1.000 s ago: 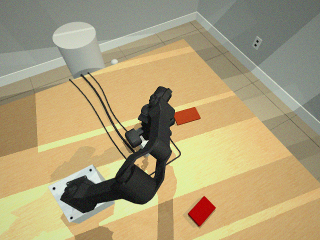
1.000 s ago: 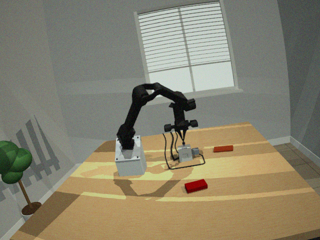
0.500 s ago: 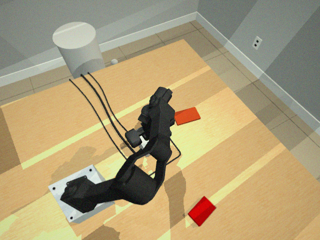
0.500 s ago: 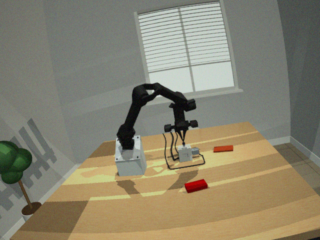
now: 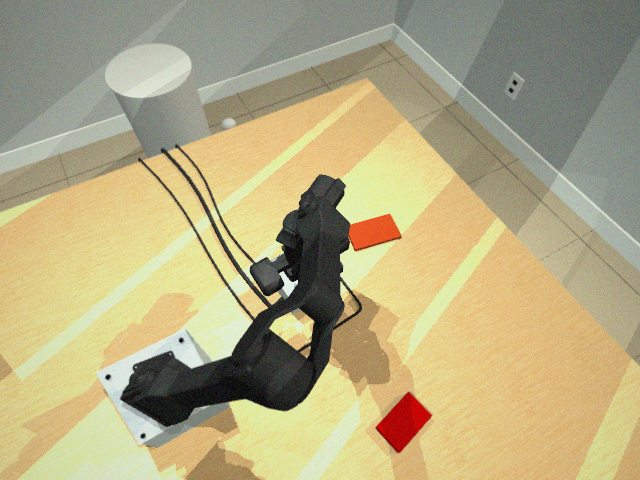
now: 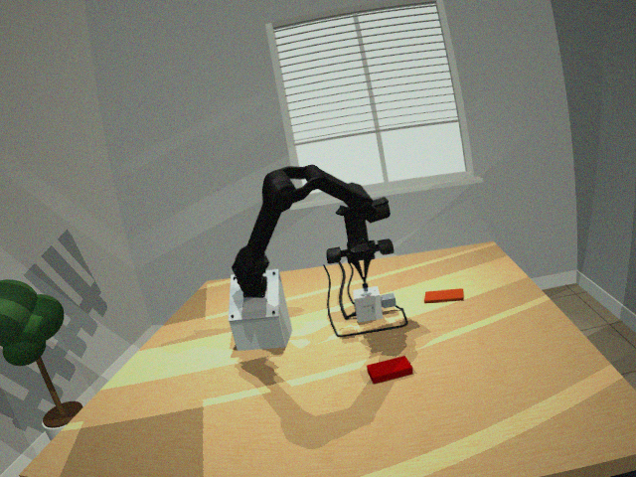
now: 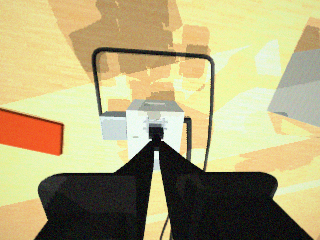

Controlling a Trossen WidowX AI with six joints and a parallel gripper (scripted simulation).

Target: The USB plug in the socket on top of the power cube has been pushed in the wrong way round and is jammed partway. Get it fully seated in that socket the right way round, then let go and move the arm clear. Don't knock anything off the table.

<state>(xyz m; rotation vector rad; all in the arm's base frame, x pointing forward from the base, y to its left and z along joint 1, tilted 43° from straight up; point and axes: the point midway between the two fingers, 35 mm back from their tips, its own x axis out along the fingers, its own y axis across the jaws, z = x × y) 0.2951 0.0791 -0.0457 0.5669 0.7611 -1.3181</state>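
Now: the black USB plug 20 mm below my gripper tip. From my gripper tip the other things lie so: orange flat block (230 mm ahead, 120 mm below, 90 mm to the left); then red block (320 mm to the right, 120 mm below, 80 mm ahead).
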